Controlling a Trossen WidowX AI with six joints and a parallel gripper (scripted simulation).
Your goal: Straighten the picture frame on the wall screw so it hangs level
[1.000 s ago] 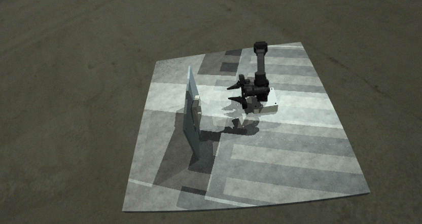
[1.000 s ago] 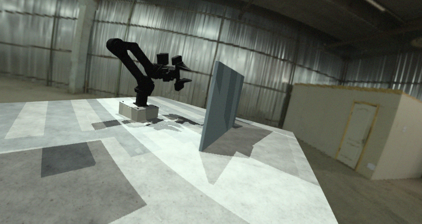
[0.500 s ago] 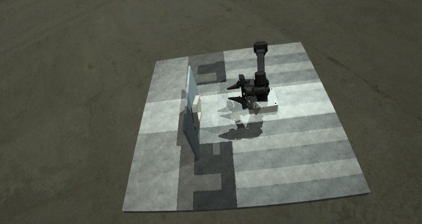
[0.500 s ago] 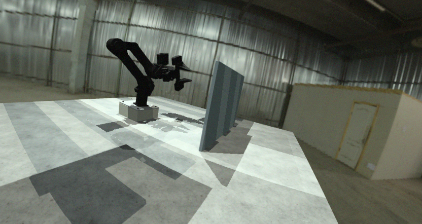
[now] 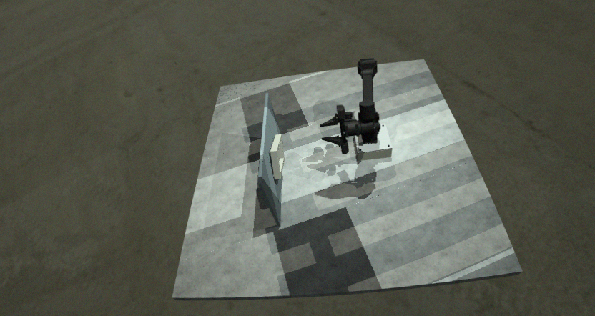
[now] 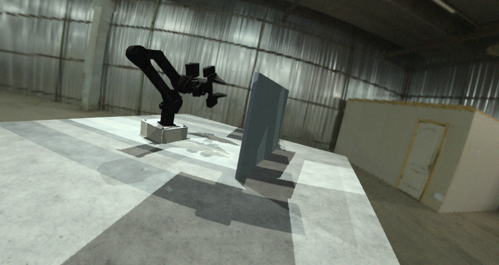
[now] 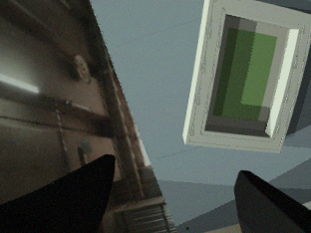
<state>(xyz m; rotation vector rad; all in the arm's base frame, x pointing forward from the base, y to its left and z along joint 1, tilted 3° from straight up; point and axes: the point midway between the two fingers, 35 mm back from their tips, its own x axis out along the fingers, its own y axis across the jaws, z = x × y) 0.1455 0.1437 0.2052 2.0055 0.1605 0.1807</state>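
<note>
My gripper tip is now 19 cm short of the picture frame, 6 cm to the right of it and 9 cm above it. The rest, counted from my gripper tip: grey-blue wall panel 20 cm ahead, 6 cm to the left, 10 cm below.
</note>
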